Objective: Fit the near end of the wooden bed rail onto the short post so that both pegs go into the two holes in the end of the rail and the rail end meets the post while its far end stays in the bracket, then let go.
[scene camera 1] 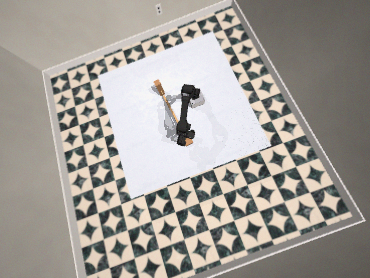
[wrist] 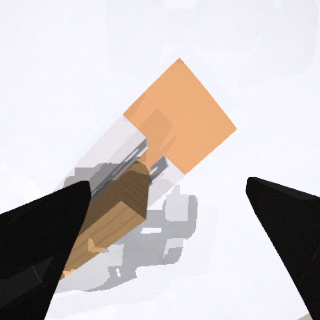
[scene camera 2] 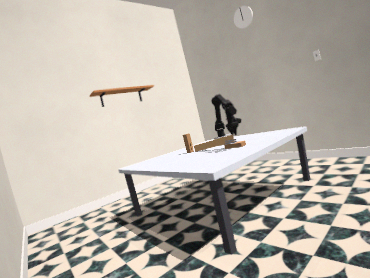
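Where they show: gripper, between the fingertips: (wrist: 169, 186) (scene camera 2: 234, 135); arm's base, origin of its link: (scene camera 1: 195, 95) (scene camera 2: 221, 136).
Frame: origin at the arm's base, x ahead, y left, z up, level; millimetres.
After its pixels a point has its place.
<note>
The wooden rail (scene camera 1: 170, 107) {x 245, y 22, z -5 mm} (scene camera 2: 212, 144) {x 247, y 100, z -33 mm} (wrist: 102, 232) {x 211, y 283, z 21 mm} runs from beside an upright wooden post (scene camera 1: 157, 84) {x 281, y -170, z 98 mm} (scene camera 2: 187, 142) {x 301, y -169, z 22 mm} to a low wooden block (scene camera 1: 189, 142) {x 192, y 378, z -44 mm} (scene camera 2: 239, 144) {x 237, y 381, z -58 mm} (wrist: 192, 110) {x 199, y 372, z -44 mm}. In the wrist view, light grey bracket plates (wrist: 104, 145) {x 179, y 297, z -42 mm} flank the rail at the block's side, and the rail's end face shows between them. My gripper (scene camera 2: 234, 132) {x 212, y 330, z 16 mm} (wrist: 169, 186) {x 212, y 330, z 16 mm} is open and empty above this end. The rail lies toward its left finger, which hides part of it. The two holes and the join at the upright post are too small to tell.
All these parts stand on the white table (scene camera 1: 225, 100) {x -263, y 112, z -80 mm} (scene camera 2: 175, 164) {x 688, y 124, z -80 mm}. The arm's base (scene camera 1: 197, 101) {x -1, y 60, z 1 mm} is to the right of the rail in the first scene view. The arm's shadow falls across the table around the rail. A wall shelf (scene camera 2: 122, 91) hangs behind the table.
</note>
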